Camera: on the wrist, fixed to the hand. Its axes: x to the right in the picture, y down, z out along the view.
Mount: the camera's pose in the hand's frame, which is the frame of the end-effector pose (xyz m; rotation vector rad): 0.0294 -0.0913 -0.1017 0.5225 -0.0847 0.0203
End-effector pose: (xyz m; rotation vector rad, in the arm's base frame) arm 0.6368 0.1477 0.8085 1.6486 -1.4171 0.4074
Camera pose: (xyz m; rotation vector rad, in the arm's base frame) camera 0.7584 0.2042 0.8480 2.0852 -1.4698 0.7776
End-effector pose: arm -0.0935 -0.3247 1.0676 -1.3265 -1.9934 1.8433
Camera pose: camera -0.0951 -0.2179 1.1578 -1.1244 -1.3786 2.2473
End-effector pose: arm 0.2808 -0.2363 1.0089 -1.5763 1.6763 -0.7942
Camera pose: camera 0.2491 -0.2750 1.1394 -1.2058 1.2845 -1.0383
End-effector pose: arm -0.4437 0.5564 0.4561 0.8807 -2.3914 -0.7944
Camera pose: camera -0.3649 0.4428 0.4764 1.0265 -2.7294 -0.1924
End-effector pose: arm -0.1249 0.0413 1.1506 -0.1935 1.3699 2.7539
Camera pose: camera -0.1354 0.0152 1.0137 -0.0335 2.0007 2.2783
